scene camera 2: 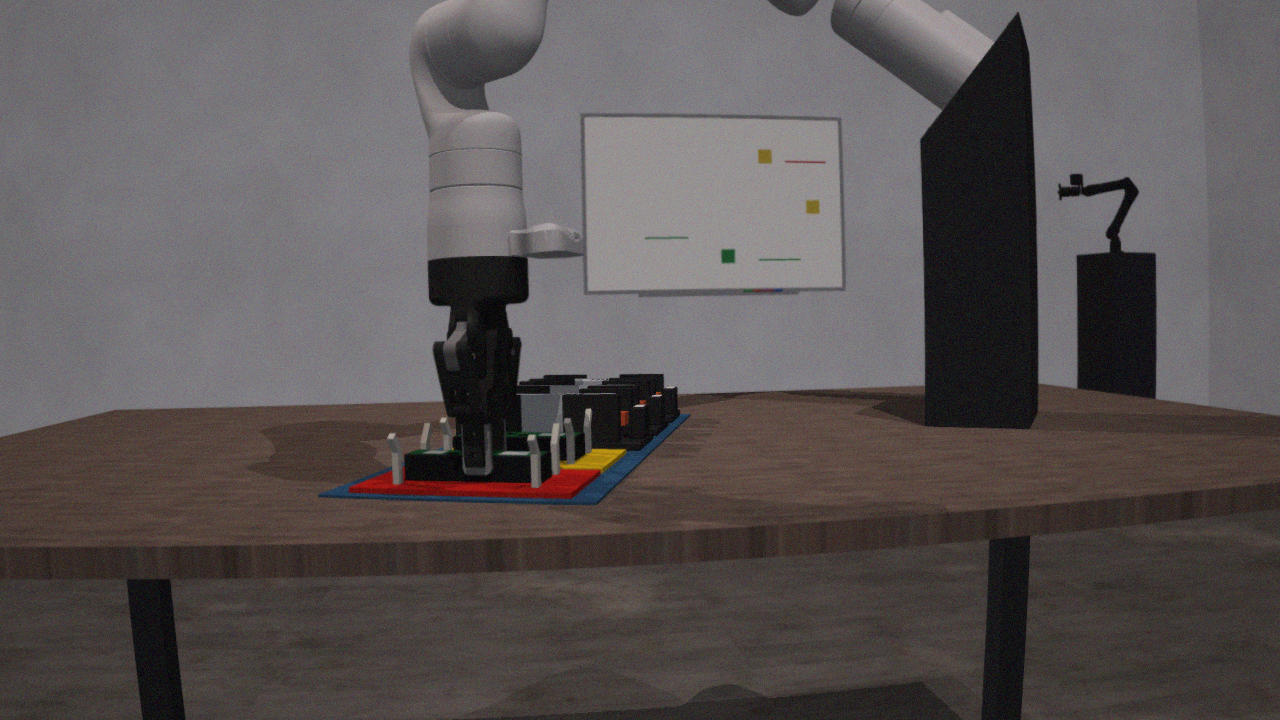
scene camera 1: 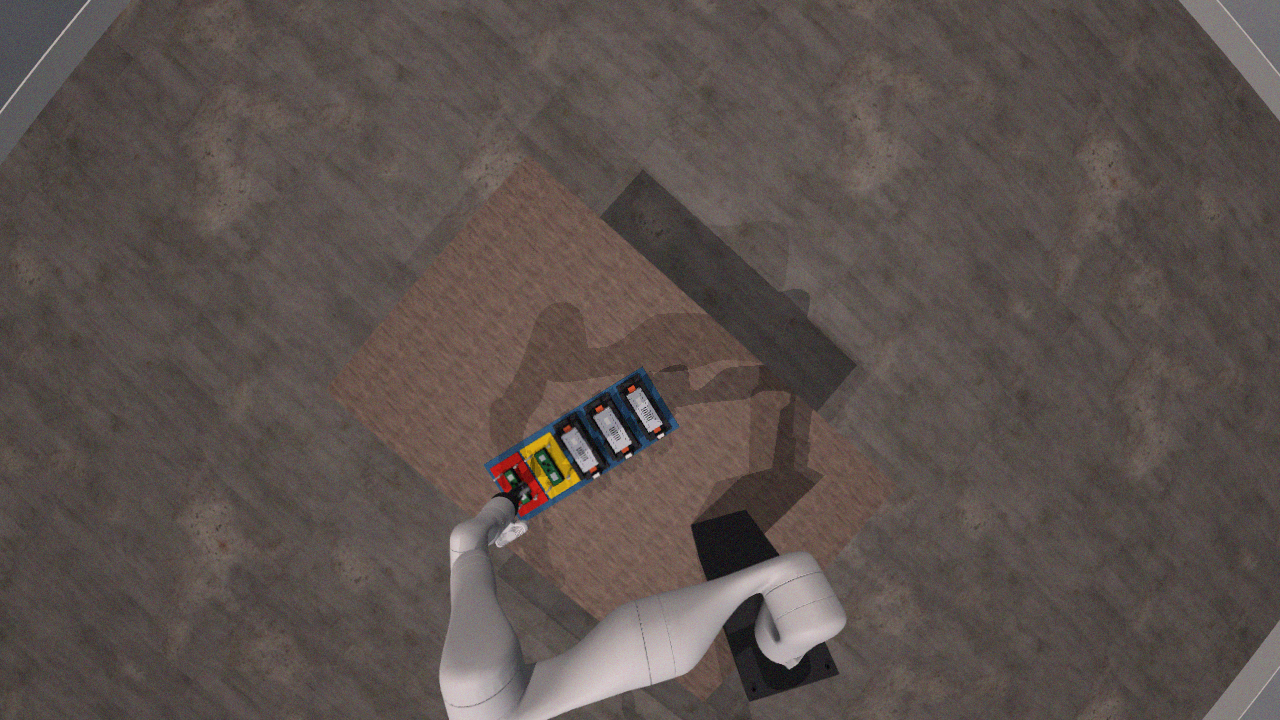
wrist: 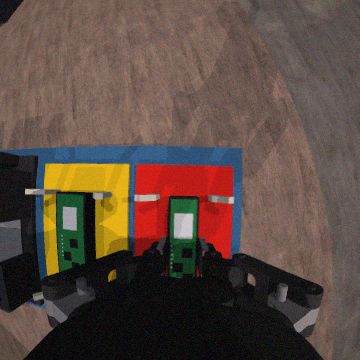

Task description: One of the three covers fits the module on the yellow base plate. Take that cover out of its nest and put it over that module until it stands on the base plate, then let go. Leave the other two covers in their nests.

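Seen in the pictures: gripper, fingertip midpoint: (scene camera 2: 485, 470) (scene camera 1: 519, 487) (wrist: 182, 246); arm's base at its link origin: (scene camera 2: 981, 90).
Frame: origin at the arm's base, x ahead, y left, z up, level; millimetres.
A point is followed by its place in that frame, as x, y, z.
My gripper (scene camera 1: 519, 491) {591, 227, -372} (scene camera 2: 477, 461) {591, 227, -372} (wrist: 182, 246) {591, 227, -372} is shut on the green module (scene camera 2: 429, 466) {633, 224, -367} (wrist: 183, 225) {569, 237, -358}, which stands on the red base plate (scene camera 2: 572, 483) {530, 266, -378} (wrist: 150, 180) {521, 221, -378}. The fingers are down at its two long sides. Another green module (scene camera 1: 547, 466) {560, 123, -357} (wrist: 70, 227) {536, 135, -358} stands on the yellow base plate (scene camera 1: 568, 480) {486, 130, -378} (scene camera 2: 601, 460) {490, 166, -378} (wrist: 112, 215) {540, 172, -378}, with no cover over it. Three black covers with pale grey tops stand in their nests: the near cover (scene camera 1: 581, 449) {511, 18, -332} (scene camera 2: 539, 411) {527, 45, -347} beside the yellow plate, the middle cover (scene camera 1: 614, 429) {468, -81, -332} and the far cover (scene camera 1: 643, 409) {435, -174, -334}. In the wrist view part of the near cover shows at the left edge.
White posts stand around both modules, such as one post (scene camera 2: 396, 458) {658, 234, -358} (wrist: 221, 199) {559, 273, -345} on the red plate. The plates and nests share a blue board (scene camera 2: 613, 474) {490, 215, -382} (wrist: 190, 155) {512, 267, -382} on the brown table (scene camera 1: 501, 268) {1004, -262, -384}. A tall black block (scene camera 2: 980, 268) {59, 74, -213} stands at the right rear in scene camera 2.
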